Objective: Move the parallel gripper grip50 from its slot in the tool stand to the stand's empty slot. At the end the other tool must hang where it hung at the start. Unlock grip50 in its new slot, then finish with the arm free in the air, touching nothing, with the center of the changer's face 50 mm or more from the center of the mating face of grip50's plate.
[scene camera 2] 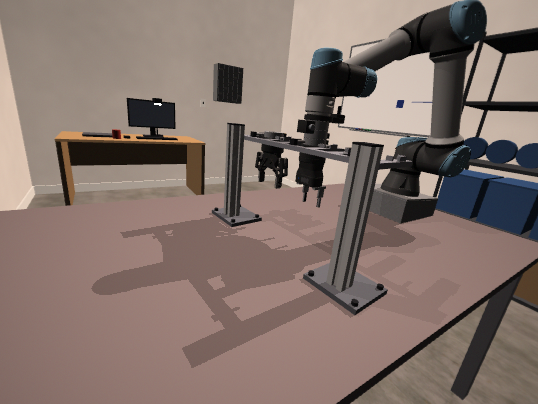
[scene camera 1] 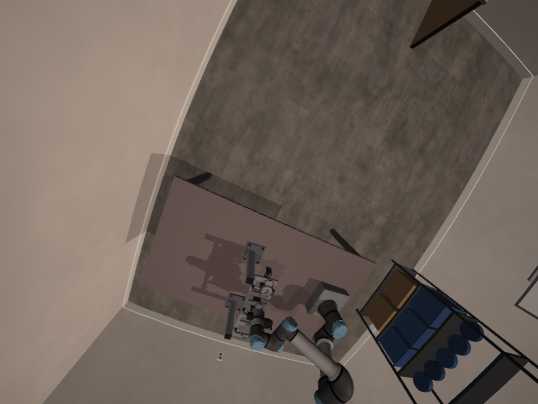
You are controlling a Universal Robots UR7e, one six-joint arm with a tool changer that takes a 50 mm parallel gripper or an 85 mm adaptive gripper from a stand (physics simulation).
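Seen in the pictures: arm's base at its link origin: (scene camera 2: 399, 191) (scene camera 1: 327, 307).
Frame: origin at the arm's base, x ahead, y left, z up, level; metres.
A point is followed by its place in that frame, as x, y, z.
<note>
The tool stand (scene camera 1: 250, 268) @(0.719, -0.165, 0.124) (scene camera 2: 352, 215) @(0.675, 0.316, 0.091) has two uprights joined by a rail with slots. The parallel gripper grip50 (scene camera 2: 312, 202) @(0.548, 0.085, 0.030) hangs upright below the middle of the rail, under the arm's wrist, its two fingers apart with nothing between them. In the scene camera 1 view the arm hides it. The changer (scene camera 2: 313, 134) is directly above it, at rail level; whether the plate is locked or fully seated cannot be told. The other tool, the adaptive gripper (scene camera 1: 268, 289) (scene camera 2: 271, 167), hangs from the rail near the far upright. A slot beside the near upright shows no tool.
The arm (scene camera 1: 314, 352) @(0.319, -0.065, 0.478) (scene camera 2: 449, 95) @(0.109, 0.148, 0.374) reaches over the rail from its base block (scene camera 1: 317, 295) @(0.120, -0.058, -0.021) (scene camera 2: 406, 207) @(0.105, 0.106, -0.025). A shelf rack with blue bins (scene camera 1: 414, 325) (scene camera 2: 460, 192) stands beside the table (scene camera 1: 200, 215) @(1.131, -0.251, -0.090) (scene camera 2: 125, 330) @(1.064, 0.235, -0.090). A desk (scene camera 2: 195, 172) with a monitor (scene camera 2: 151, 114) stands by the wall.
</note>
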